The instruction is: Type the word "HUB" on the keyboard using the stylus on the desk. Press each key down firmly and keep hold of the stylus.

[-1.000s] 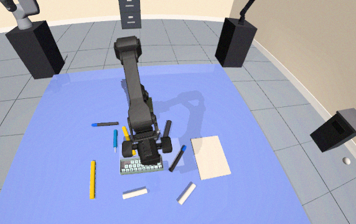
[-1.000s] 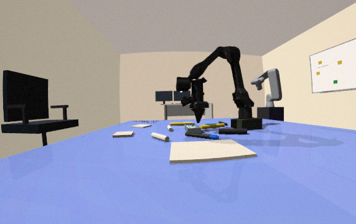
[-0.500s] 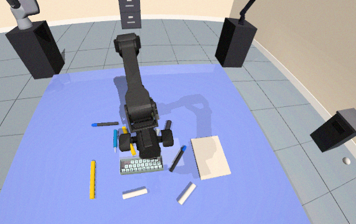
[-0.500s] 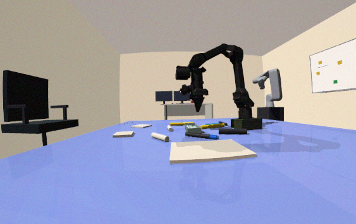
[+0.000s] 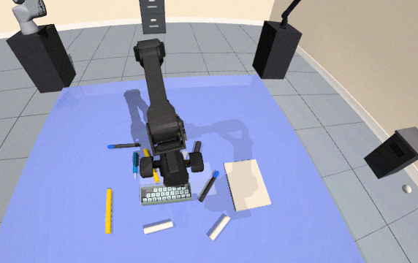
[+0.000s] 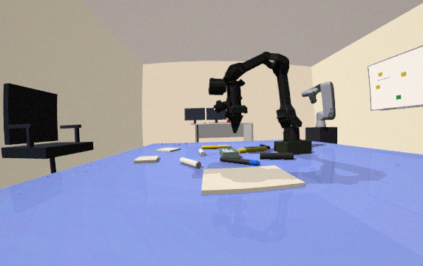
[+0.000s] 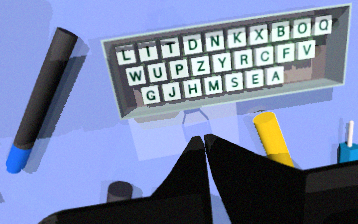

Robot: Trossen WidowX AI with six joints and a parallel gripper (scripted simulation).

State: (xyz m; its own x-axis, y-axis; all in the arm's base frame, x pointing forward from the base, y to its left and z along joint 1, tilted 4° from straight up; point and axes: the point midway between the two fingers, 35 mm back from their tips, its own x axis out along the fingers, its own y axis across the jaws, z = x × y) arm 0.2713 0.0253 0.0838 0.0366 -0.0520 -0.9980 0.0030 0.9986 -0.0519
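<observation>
Right now the stylus is 9 cm behind my gripper tip, 15 cm to the right of it and 9 cm below it. From my gripper tip the other things lie so: H key: 1 cm ahead, 1 cm to the right, 8 cm below; U key: 3 cm ahead, 2 cm to the left, 8 cm below; yellow cylinder: 11 cm behind, 9 cm to the right, 9 cm below.
</observation>
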